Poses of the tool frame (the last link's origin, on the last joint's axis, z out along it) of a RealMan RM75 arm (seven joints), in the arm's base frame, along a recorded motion.
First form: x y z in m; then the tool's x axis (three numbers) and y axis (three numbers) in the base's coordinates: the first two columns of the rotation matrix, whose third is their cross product.
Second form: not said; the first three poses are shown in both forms.
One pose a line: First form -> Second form
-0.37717 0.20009 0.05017 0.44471 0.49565 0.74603 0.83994 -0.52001 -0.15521 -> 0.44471 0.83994 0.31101; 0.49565 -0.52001 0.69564; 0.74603 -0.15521 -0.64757; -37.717 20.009 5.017
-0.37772 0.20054 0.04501 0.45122 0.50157 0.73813 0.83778 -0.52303 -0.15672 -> 0.45122 0.83778 0.30746; 0.50157 -0.52303 0.68911; 0.73813 -0.15672 -0.65621; -37.772 20.054 4.501
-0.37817 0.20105 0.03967 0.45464 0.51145 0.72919 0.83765 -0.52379 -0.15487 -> 0.45464 0.83765 0.30273; 0.51145 -0.52379 0.68122; 0.72919 -0.15487 -0.66655; -37.817 20.105 3.967
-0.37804 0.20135 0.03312 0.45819 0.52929 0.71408 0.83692 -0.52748 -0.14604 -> 0.45819 0.83692 0.29937; 0.52929 -0.52748 0.66454; 0.71408 -0.14604 -0.68466; -37.804 20.135 3.312
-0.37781 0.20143 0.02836 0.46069 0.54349 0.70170 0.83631 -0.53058 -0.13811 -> 0.46069 0.83631 0.29725; 0.54349 -0.53058 0.65046; 0.70170 -0.13811 -0.69896; -37.781 20.143 2.836
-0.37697 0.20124 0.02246 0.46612 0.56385 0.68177 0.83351 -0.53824 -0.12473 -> 0.46612 0.83351 0.29663; 0.56385 -0.53824 0.62640; 0.68177 -0.12473 -0.72086; -37.697 20.124 2.246
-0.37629 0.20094 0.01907 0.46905 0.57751 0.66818 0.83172 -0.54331 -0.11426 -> 0.46905 0.83172 0.29704; 0.57751 -0.54331 0.60933; 0.66818 -0.11426 -0.73517; -37.629 20.094 1.907
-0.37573 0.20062 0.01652 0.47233 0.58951 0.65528 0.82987 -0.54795 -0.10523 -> 0.47233 0.82987 0.29703; 0.58951 -0.54795 0.59350; 0.65528 -0.10523 -0.74803; -37.573 20.062 1.652
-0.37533 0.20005 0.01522 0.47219 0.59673 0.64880 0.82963 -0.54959 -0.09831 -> 0.47219 0.82963 0.29791; 0.59673 -0.54959 0.58468; 0.64880 -0.09831 -0.75458; -37.533 20.005 1.522
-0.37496 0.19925 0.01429 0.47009 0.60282 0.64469 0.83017 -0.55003 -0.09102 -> 0.47009 0.83017 0.29973; 0.60282 -0.55003 0.57799; 0.64469 -0.09102 -0.75901; -37.496 19.925 1.429
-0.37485 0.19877 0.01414 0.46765 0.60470 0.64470 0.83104 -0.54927 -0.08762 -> 0.46765 0.83104 0.30113; 0.60470 -0.54927 0.57675; 0.64470 -0.08762 -0.75940; -37.485 19.877 1.414
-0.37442 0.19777 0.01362 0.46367 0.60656 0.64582 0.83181 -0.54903 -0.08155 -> 0.46367 0.83181 0.30511; 0.60656 -0.54903 0.57501; 0.64582 -0.08155 -0.75911; -37.442 19.777 1.362
